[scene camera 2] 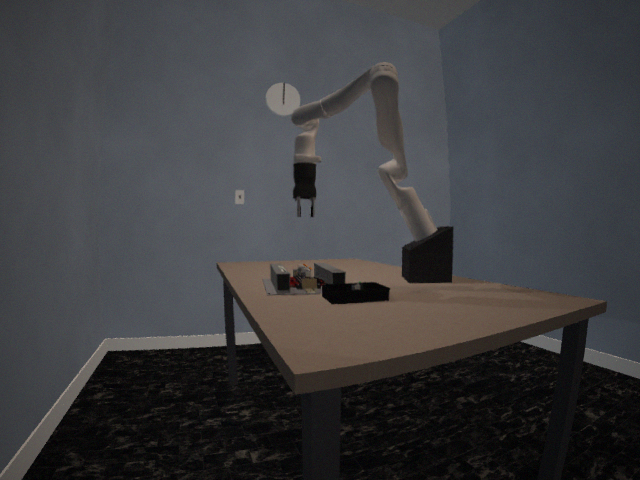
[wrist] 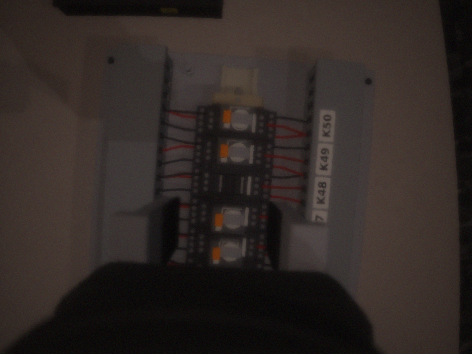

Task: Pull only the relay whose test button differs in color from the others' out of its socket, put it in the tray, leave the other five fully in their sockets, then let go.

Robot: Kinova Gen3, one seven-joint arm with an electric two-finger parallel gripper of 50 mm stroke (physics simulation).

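Places are measured from the arm's base along level axes (x back, y up, z left), in centimetres.
Pixels of known places: gripper, between the fingertips: (scene camera 2: 305, 216) (wrist: 223, 224); arm's base, origin of its link: (scene camera 2: 425, 236).
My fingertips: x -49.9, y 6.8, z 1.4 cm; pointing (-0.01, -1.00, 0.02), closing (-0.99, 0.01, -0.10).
Ahead of a thing's pixels: the offset from my fingertips to its top centre. Level surfaces: height alone.
My gripper (scene camera 2: 305, 214) (wrist: 223, 224) is open and empty, high above the relay panel, fingers pointing down. In the wrist view four relays with orange test buttons @[dx -1.2, dy -16.5, dz +6.4 cm] (wrist: 241, 120) @[dx -0.8, dy -16.5, dz +3.6 cm] (wrist: 237, 151) @[dx -0.1, dy -16.5, dz -1.9 cm] (wrist: 232, 219) @[dx +0.3, dy -16.5, dz -4.7 cm] (wrist: 231, 250) sit in a row of sockets. Between the second and third is an empty dark socket @[dx -0.3, dy -20.2, dz -0.5 cm] (wrist: 231, 185). The row's near end is hidden by the gripper body. The black tray @[dx +7.0, dy -19.9, dz +23.5 cm] (scene camera 2: 355, 296) (wrist: 145, 9) stands beside the panel; a small pale, greenish relay @[dx +7.5, dy -18.8, dz +23.7 cm] (scene camera 2: 357, 285) shows inside it in the scene view. Whether every seated relay is fully down cannot be told.
Two long grey wire ducts @[dx -8.4, dy -17.1, dz -3.9 cm] (scene camera 2: 279, 277) @[dx +8.4, dy -17.1, dz -1.7 cm] (wrist: 134, 120) (wrist: 340, 150) flank the sockets, with red and black wires between. A beige end block (scene camera 2: 309, 283) (wrist: 239, 82) stands at the row's tray end. The panel lies on the wooden table @[dy -23.4 cm] (scene camera 2: 413, 330) (wrist: 410, 225), near its edge.
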